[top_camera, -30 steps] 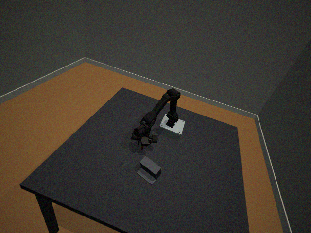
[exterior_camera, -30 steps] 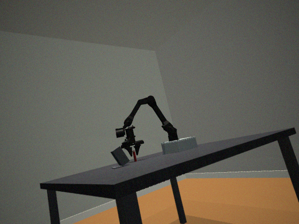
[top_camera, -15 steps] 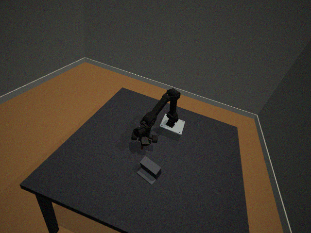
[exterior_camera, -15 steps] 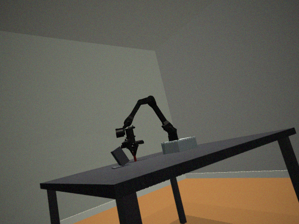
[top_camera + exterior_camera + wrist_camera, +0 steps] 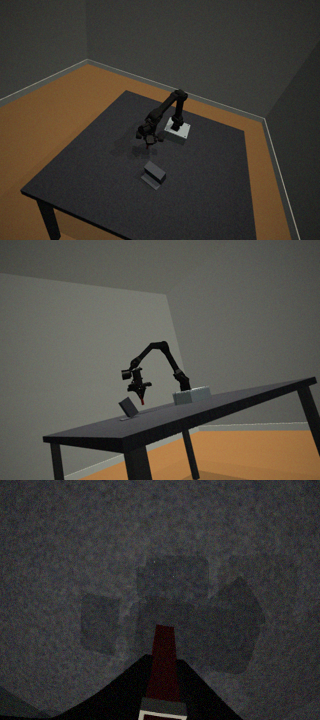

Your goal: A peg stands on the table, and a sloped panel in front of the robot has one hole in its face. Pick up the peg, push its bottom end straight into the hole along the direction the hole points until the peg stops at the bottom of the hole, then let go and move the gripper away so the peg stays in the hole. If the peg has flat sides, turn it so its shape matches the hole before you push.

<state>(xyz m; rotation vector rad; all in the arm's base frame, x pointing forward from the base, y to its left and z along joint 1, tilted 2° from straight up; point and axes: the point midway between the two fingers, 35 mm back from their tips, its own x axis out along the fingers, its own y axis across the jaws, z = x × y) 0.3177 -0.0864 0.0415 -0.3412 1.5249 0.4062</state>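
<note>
Right now my gripper tip is 150 mm short of the sloped panel, 150 mm to the right of it and 30 mm above it. The rest, counted from my gripper tip: flat foot plate (180 mm ahead, 140 mm to the left, 90 mm below); then red square peg (20 mm above).
</note>
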